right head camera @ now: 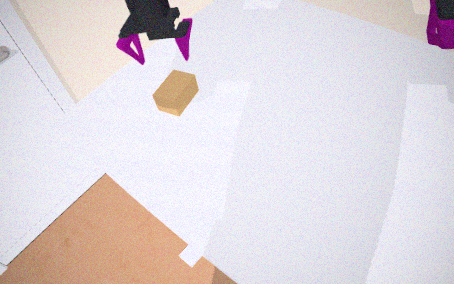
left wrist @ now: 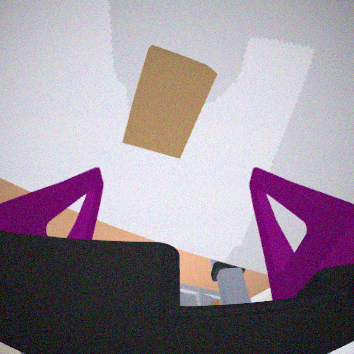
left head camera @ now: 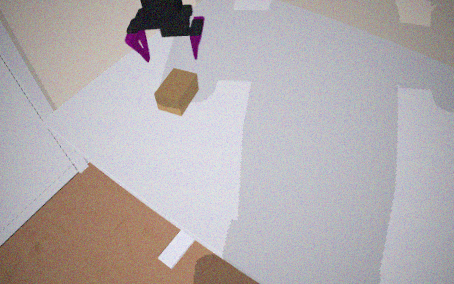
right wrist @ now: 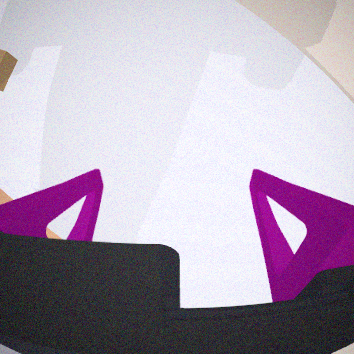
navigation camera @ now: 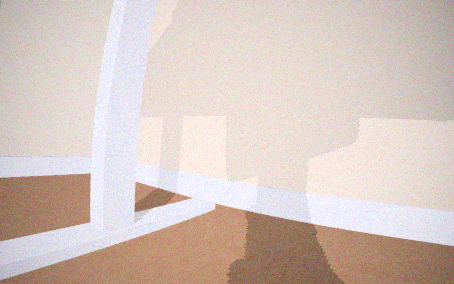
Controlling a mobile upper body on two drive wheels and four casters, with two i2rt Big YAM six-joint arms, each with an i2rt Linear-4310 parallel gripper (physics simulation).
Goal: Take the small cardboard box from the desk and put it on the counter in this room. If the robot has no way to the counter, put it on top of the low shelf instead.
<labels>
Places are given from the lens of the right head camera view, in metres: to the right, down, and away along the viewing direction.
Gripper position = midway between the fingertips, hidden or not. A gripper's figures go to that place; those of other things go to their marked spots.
left gripper (right head camera: 165, 61): -0.13, -0.17, 0.65
small brown cardboard box (right head camera: 176, 92): -0.11, -0.11, 0.70
white door (right head camera: 51, 173): -0.89, 0.16, 1.54
The marked spots on the white door and the small brown cardboard box are 1.17 m apart.
</labels>
